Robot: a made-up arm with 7 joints.
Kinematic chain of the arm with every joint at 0, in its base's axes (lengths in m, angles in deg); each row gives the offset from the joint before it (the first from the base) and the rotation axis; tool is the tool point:
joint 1: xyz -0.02 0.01 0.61 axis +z
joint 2: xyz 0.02 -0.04 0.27 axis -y
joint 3: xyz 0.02 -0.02 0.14 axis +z
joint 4: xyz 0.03 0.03 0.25 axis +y
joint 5: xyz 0 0.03 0.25 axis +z
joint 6: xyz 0 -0.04 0.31 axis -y
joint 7: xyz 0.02 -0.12 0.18 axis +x
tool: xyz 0 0 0
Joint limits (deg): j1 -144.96..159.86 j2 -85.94..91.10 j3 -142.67..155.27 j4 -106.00..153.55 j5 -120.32..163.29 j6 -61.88..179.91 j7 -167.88..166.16
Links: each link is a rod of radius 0.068 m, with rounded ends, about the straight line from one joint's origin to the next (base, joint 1, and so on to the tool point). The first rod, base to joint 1, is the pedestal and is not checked.
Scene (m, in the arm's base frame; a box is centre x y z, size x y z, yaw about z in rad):
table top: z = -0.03
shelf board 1: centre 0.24 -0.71 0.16 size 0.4 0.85 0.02 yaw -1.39
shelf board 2: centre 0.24 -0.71 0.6 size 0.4 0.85 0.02 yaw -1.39
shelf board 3: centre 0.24 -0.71 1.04 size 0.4 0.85 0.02 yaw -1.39
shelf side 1: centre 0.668 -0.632 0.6 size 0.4 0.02 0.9 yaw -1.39
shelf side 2: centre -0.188 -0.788 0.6 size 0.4 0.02 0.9 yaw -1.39
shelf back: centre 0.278 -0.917 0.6 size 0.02 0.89 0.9 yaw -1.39
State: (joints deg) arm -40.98 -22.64 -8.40 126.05 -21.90 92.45 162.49
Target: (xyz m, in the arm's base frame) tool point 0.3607 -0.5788 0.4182
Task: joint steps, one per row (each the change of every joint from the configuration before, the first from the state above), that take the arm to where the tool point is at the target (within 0.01 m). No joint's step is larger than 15 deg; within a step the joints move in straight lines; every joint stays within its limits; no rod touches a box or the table.
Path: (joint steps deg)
1: 2.78 3.81 7.72 9.17 4.11 12.41 0.00
2: 2.79 3.81 7.72 9.16 4.11 12.41 0.00
3: 2.78 3.81 7.72 9.17 4.11 12.41 0.00
4: -1.36 -11.14 -3.06 -3.89 -4.18 -11.76 0.00
5: -1.35 -11.15 -3.06 -3.88 -4.18 -11.76 0.00
6: -1.36 -11.14 -3.06 -3.89 -4.18 -11.76 0.00
7: -1.36 -11.15 -3.06 -3.88 -4.18 -11.75 0.00
8: -2.38 -3.92 -5.59 -14.10 -0.07 -4.18 0.00
9: -2.38 -3.91 -5.58 -14.10 -0.07 -4.18 0.00

